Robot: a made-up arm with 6 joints.
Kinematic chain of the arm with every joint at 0, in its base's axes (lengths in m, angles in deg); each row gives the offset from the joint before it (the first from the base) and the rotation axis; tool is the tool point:
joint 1: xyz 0 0 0.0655 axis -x
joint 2: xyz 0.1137 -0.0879 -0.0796 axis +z
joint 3: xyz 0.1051 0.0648 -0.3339 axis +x
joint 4: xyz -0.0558 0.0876 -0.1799 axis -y
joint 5: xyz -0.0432 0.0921 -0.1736 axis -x
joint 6: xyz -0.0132 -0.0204 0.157 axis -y
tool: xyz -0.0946 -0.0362 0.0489
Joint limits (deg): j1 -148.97..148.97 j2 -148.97..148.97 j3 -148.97..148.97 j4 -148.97..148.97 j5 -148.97..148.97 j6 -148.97..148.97
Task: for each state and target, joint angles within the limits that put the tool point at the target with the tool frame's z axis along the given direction. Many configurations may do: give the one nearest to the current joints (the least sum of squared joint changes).
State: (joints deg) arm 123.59 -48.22 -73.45 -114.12 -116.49 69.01
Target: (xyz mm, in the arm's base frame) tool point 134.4 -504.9 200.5 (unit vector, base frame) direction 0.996 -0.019 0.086
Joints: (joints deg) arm 109.11 -70.92 -102.95 -113.31 -87.66 80.75
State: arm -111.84 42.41 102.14 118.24 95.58 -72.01
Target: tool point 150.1 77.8 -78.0 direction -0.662 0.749 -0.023
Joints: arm -103.99 -14.68 129.60 137.13 66.27 -110.69
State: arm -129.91 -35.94 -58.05 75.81 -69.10 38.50
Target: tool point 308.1 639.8 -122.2 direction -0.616 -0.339 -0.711
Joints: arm -100.43 -27.92 -32.81 115.17 -75.30 -2.18
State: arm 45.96 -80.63 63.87 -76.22 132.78 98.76
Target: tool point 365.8 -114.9 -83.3 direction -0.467 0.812 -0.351
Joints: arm 68.27 -92.31 70.22 -75.92 135.27 53.26
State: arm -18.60 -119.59 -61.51 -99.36 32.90 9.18
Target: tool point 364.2 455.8 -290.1 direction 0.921 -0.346 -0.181
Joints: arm -55.95 -82.94 -34.12 -76.27 46.13 31.07
